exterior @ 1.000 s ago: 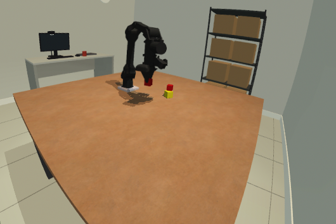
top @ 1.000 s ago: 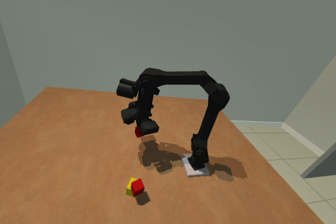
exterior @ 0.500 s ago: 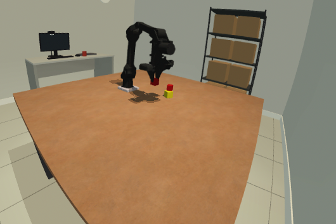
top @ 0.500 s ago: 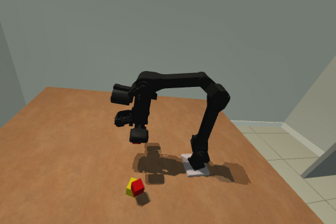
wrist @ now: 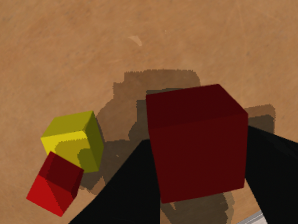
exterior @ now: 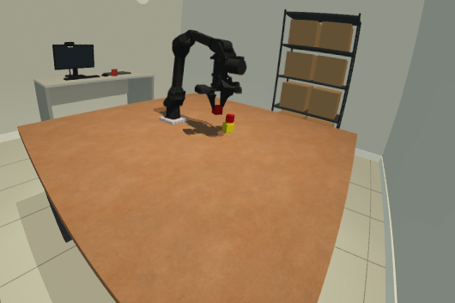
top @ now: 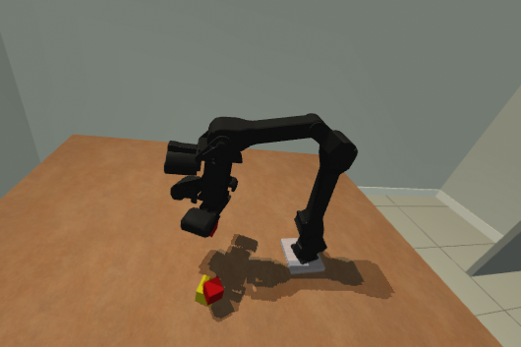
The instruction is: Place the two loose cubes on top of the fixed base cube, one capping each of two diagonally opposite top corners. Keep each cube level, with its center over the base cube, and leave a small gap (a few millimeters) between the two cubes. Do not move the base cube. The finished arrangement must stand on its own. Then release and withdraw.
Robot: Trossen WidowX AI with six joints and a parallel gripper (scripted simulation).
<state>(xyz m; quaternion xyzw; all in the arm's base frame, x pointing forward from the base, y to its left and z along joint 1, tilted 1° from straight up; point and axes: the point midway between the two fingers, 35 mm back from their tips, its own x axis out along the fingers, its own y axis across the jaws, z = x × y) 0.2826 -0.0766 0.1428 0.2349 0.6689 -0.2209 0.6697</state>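
The yellow base cube is 20 mm ahead of my gripper tip, 100 mm to the left of it and 100 mm below it.
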